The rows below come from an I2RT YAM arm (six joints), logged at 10 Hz.
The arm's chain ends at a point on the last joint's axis. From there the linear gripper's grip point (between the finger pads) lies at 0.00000 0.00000 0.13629 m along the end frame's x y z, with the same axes.
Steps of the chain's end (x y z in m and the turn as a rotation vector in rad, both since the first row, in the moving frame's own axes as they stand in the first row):
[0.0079, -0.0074, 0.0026, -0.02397, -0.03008, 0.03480]
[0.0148, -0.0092, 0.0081, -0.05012, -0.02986, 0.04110]
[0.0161, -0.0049, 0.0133, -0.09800, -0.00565, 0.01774]
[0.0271, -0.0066, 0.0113, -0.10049, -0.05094, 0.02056]
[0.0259, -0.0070, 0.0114, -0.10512, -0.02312, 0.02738]
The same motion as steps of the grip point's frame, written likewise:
[0.0037, -0.0042, 0.0025, -0.02397, -0.03008, 0.03480]
[0.0106, -0.0025, 0.0079, -0.05012, -0.02986, 0.04110]
[0.0152, 0.0084, 0.0126, -0.09800, -0.00565, 0.01774]
[0.0200, 0.0070, 0.0104, -0.10049, -0.05094, 0.02056]
[0.0226, 0.0073, 0.0106, -0.10512, -0.02312, 0.02738]

